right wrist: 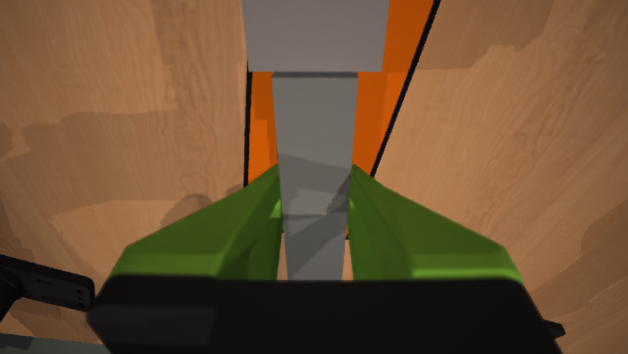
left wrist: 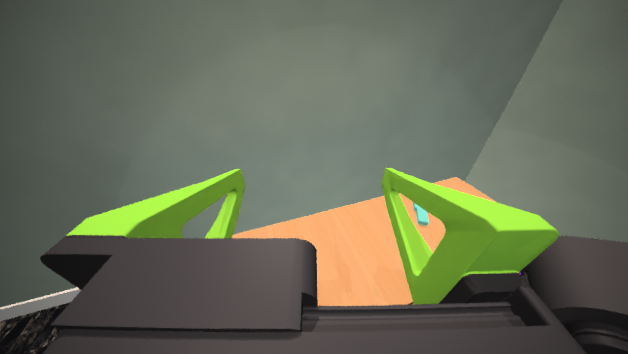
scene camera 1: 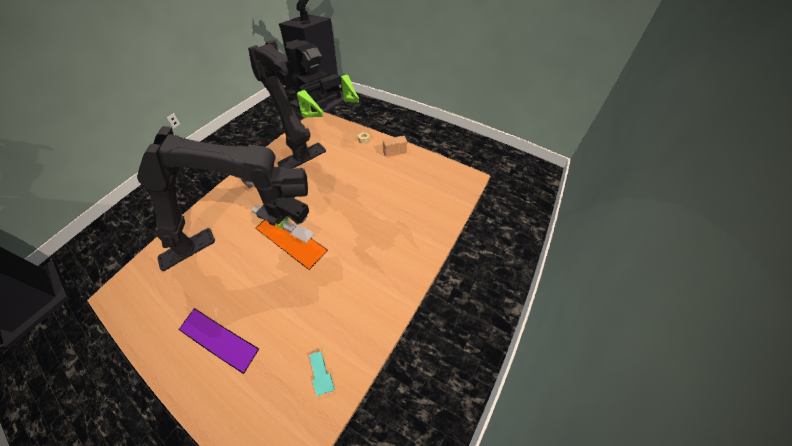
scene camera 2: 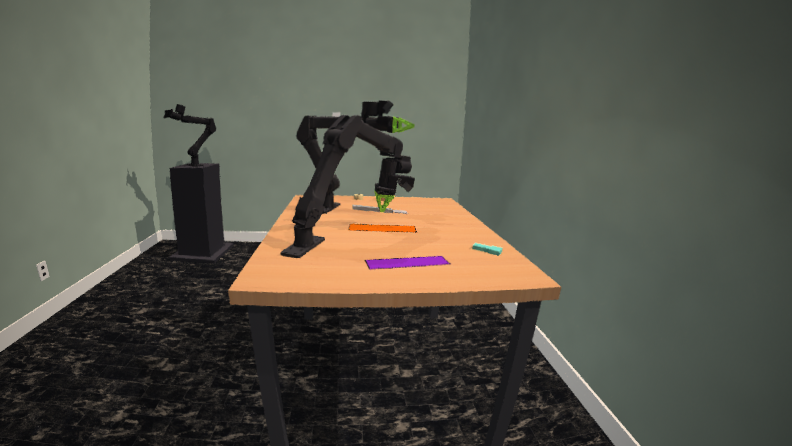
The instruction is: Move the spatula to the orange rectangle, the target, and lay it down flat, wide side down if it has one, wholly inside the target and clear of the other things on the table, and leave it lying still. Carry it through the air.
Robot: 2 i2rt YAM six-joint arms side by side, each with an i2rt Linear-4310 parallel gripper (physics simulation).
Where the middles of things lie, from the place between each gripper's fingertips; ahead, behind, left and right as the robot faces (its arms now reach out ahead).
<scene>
Right now the orange rectangle [scene camera 1: 308, 254] is 110 mm behind my left hand, 200 mm to the right of it and 410 mm below it. Round my left hand: purple rectangle [scene camera 1: 229, 347] (40 mm behind, 560 mm to the right, 410 mm below).
The orange rectangle is 1 cm ahead of my right hand and 7 cm below it. From my right hand the other things lie so: purple rectangle (8 cm ahead, 36 cm to the right, 7 cm below).
</scene>
